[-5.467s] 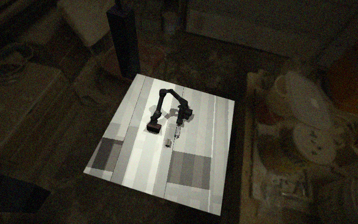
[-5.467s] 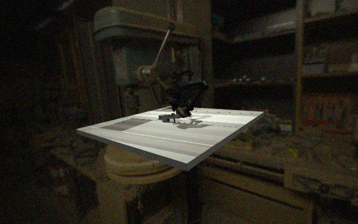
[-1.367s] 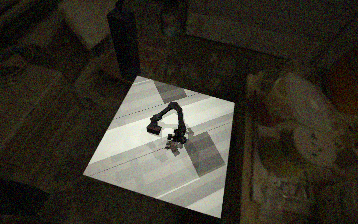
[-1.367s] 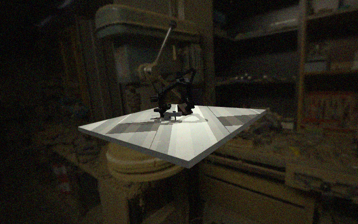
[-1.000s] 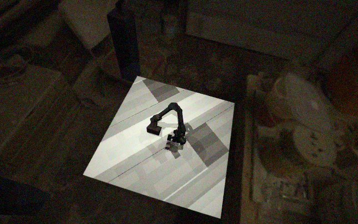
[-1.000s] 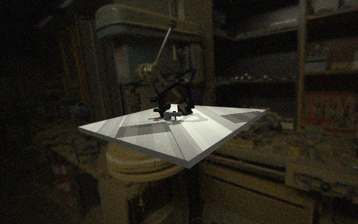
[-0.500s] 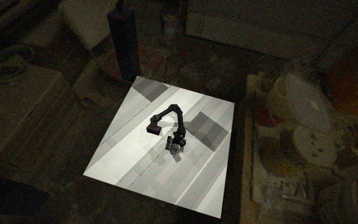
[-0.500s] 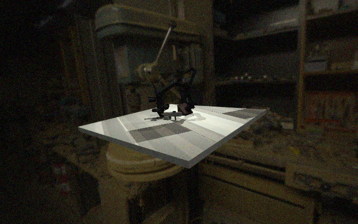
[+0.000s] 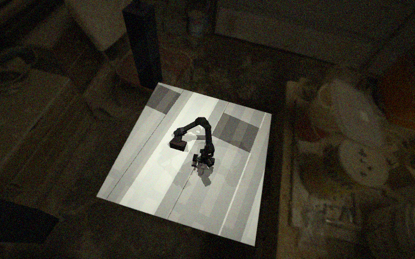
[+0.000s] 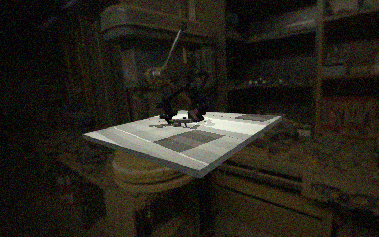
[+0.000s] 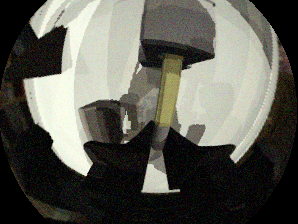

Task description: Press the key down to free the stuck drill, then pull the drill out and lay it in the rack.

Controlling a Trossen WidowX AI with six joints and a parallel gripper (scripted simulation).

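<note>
The yellowish drill is 50 mm to the left of my gripper tip, 40 mm above it and 10 mm behind it. Also, from my gripper tip: dark grey housing block: 150 mm to the left, 30 mm behind, 30 mm above.
</note>
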